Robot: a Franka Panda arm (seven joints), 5 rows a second.
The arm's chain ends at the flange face. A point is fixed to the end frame.
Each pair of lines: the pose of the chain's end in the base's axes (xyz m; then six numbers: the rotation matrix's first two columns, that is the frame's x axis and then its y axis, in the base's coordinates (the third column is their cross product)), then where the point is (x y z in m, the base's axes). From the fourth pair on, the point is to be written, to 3 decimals.
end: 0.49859 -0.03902 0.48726 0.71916 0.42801 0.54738 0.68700 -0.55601 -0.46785
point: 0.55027 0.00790 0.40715
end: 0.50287 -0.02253 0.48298 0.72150 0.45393 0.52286 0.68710 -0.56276 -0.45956
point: 0.55285 0.02237 0.40066
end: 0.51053 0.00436 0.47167 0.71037 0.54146 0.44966 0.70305 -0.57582 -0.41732
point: 0.55613 0.04244 0.38357
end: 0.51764 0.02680 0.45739 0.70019 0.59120 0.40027 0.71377 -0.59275 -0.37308
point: 0.562 0.059 0.366
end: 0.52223 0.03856 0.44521 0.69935 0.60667 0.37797 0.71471 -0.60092 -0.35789
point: 0.566 0.068 0.353
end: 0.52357 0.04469 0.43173 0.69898 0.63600 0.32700 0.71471 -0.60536 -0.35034
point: 0.564 0.070 0.337
